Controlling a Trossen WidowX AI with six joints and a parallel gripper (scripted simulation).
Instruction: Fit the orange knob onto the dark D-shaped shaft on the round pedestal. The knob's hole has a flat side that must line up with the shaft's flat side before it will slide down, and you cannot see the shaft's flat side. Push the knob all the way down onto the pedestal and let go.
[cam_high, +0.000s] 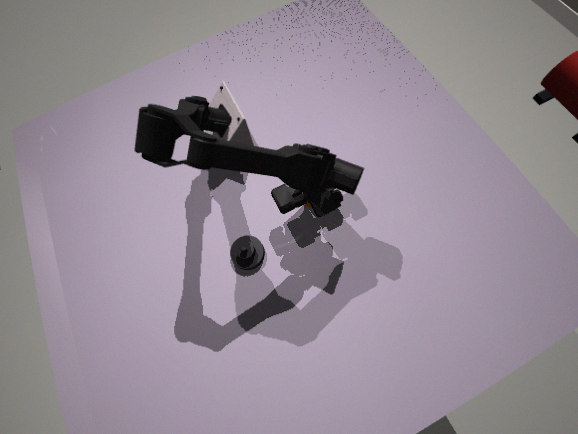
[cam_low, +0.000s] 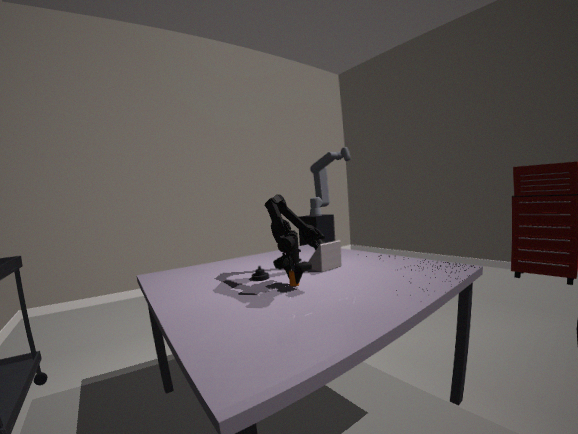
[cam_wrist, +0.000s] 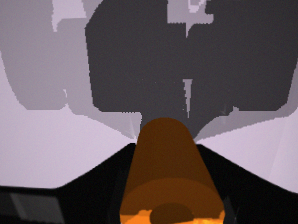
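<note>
My gripper tip is 4 cm short of the dark pedestal, 21 cm to the left of it and 2 cm below it. Also, from my gripper tip: orange knob: 2 cm above.
</note>
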